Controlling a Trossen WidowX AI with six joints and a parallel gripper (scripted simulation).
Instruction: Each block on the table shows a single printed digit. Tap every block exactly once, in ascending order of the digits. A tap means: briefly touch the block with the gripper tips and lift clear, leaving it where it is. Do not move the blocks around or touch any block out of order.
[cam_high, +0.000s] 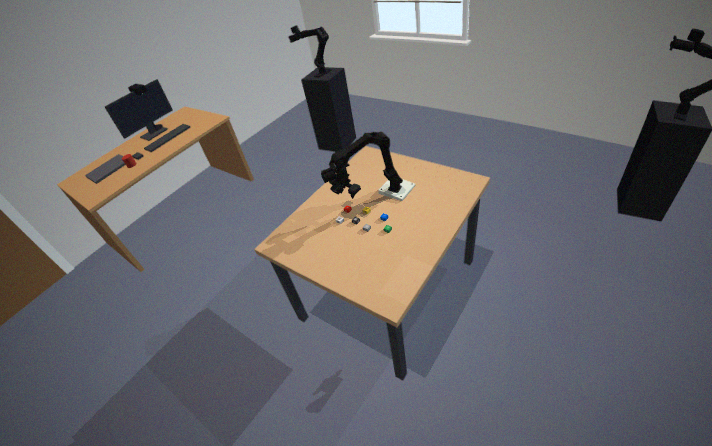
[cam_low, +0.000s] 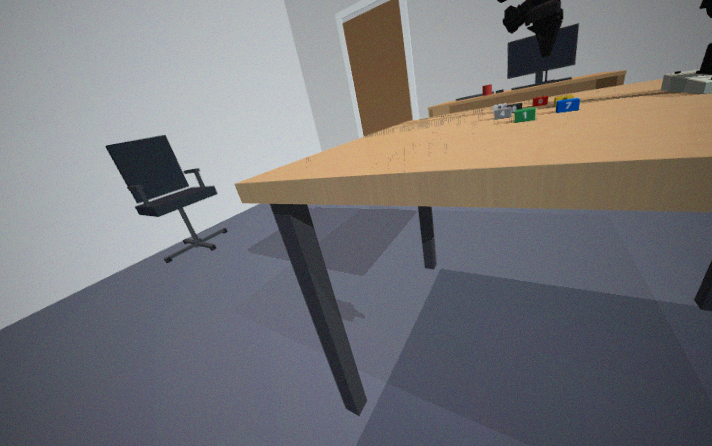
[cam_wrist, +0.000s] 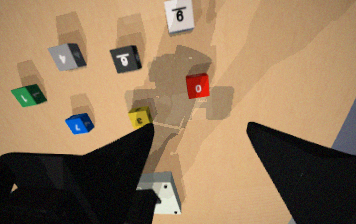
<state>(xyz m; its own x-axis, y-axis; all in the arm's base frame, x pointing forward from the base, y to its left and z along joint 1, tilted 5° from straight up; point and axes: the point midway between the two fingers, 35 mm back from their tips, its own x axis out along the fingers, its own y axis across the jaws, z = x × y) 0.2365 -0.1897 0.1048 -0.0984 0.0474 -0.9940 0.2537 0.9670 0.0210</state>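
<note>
The red block lies 10 mm ahead of my gripper tip, 10 mm to the right of it and 100 mm below it. The rest, counted from my gripper tip: black block: 70 mm ahead, 70 mm to the left, 100 mm below; white block: 100 mm ahead, 10 mm to the right, 100 mm below; yellow block: 20 mm behind, 100 mm to the left, 100 mm below.
</note>
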